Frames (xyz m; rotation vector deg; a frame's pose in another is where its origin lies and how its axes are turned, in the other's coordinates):
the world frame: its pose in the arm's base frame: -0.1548 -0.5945 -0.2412 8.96 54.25 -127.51
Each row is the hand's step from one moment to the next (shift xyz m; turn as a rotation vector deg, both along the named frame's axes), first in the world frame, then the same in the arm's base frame.
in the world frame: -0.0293 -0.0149 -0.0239 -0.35 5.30 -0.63
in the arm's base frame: 0.0085 0.0397 0.0020 3.60 -1.95 -3.44
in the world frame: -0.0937 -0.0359 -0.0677 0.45 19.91 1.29
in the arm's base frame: 0.0362 0.1153 0.0058 12.77 -10.78 -10.90
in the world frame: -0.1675 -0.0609 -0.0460 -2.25 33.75 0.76
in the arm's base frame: 0.0784 0.1542 0.0628 23.68 -15.64 -18.43
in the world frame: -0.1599 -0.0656 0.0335 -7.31 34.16 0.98
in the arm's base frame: 0.0819 0.0989 0.1205 27.75 -13.15 -16.69
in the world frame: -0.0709 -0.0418 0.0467 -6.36 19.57 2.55
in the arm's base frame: 0.0329 0.0286 0.0840 17.82 -7.65 -7.33
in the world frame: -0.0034 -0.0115 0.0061 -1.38 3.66 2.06
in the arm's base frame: -0.0040 0.0034 0.0124 3.72 -2.39 -0.15
